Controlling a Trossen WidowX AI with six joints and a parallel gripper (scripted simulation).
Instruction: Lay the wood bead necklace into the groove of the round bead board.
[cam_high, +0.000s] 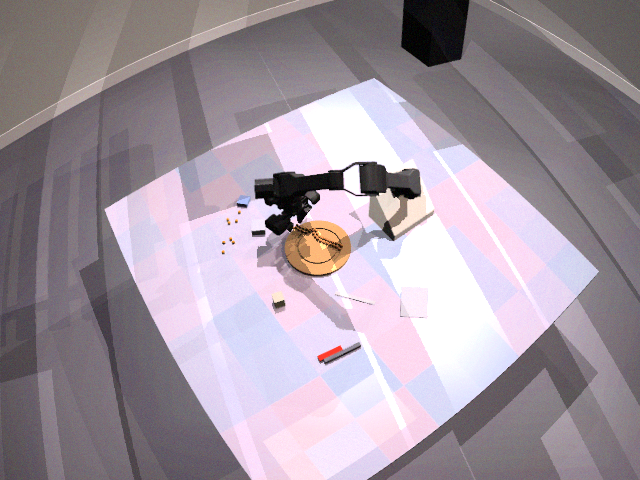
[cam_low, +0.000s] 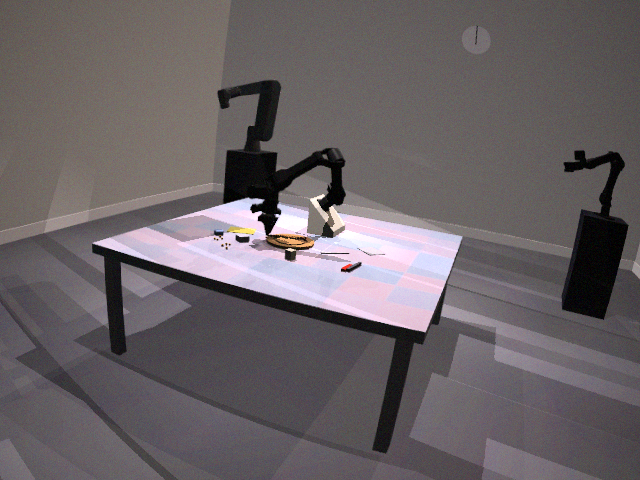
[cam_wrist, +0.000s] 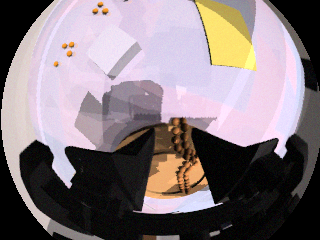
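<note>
Right now the round bead board is 90 mm to the left of my gripper tip, 30 mm behind it and 10 mm below it. Round my gripper tip: white block (100 mm ahead, 60 mm to the right, 10 mm below); then blue block (190 mm to the right, 100 mm ahead, 10 mm below); then yellow sheet (160 mm to the right, 30 mm behind, 20 mm below).
</note>
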